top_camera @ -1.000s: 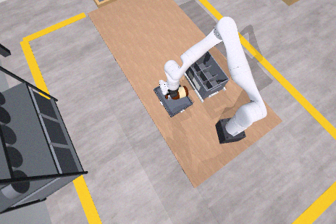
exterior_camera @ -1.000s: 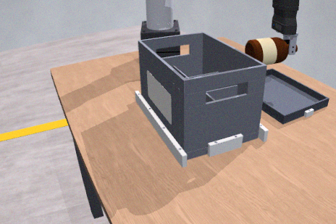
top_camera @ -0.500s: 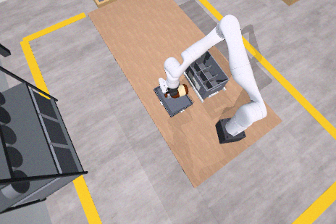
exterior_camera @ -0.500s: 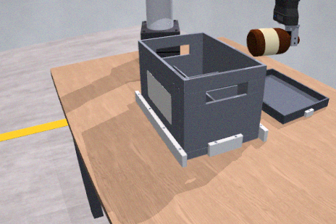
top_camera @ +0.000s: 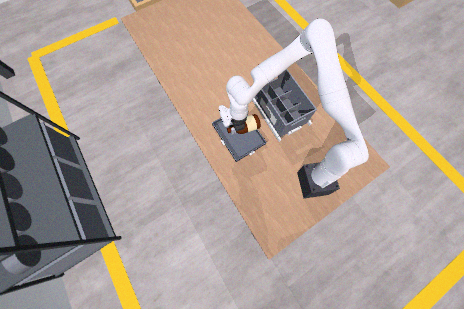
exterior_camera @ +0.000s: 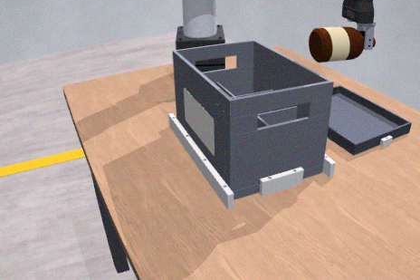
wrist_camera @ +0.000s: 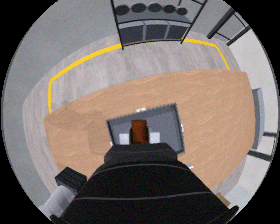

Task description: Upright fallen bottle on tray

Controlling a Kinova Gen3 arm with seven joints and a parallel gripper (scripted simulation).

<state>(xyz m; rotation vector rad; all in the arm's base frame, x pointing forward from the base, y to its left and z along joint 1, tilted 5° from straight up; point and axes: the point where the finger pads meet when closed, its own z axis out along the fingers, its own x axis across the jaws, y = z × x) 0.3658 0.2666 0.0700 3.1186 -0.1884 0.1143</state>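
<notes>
My hand is 1 cm past the brown bottle, 5 cm to the left of it and 1 cm above it. Round my hand: dark grey tray 2 cm ahead, 5 cm to the right, 17 cm below; then dark grey crate 4 cm ahead, 32 cm to the right, 10 cm below.
</notes>
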